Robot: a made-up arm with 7 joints. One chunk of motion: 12 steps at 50 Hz.
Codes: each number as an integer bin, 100 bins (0 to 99) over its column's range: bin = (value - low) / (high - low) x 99, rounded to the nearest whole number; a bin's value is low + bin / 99 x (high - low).
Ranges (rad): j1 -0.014..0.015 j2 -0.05..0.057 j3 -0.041..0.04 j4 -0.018..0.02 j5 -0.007..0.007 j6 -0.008..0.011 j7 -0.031..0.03
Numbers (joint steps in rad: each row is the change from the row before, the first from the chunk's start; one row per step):
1: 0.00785 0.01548 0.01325 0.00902 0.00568 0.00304 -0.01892
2: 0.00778 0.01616 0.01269 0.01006 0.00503 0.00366 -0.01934
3: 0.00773 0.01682 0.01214 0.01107 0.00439 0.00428 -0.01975
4: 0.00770 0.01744 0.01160 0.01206 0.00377 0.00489 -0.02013
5: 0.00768 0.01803 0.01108 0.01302 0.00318 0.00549 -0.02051
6: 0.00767 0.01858 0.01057 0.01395 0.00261 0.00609 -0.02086
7: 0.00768 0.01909 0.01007 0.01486 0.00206 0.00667 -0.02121
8: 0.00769 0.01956 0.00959 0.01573 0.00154 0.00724 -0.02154
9: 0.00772 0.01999 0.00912 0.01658 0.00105 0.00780 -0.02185
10: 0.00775 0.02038 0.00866 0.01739 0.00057 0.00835 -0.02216
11: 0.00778 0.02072 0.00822 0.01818 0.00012 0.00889 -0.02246
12: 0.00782 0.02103 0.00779 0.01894 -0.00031 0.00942 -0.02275
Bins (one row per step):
1: 75 61 66 70 90 58 20
2: 74 61 66 73 85 61 19
3: 74 62 65 76 81 64 18
4: 74 62 64 78 76 67 18
5: 74 63 64 81 72 70 17
6: 74 63 63 83 68 73 16
7: 74 64 62 86 64 76 16
8: 74 64 62 88 60 79 15
9: 74 65 61 90 57 82 15
10: 74 65 61 92 54 85 14
11: 74 65 60 94 50 88 14
12: 74 66 60 96 47 91 13

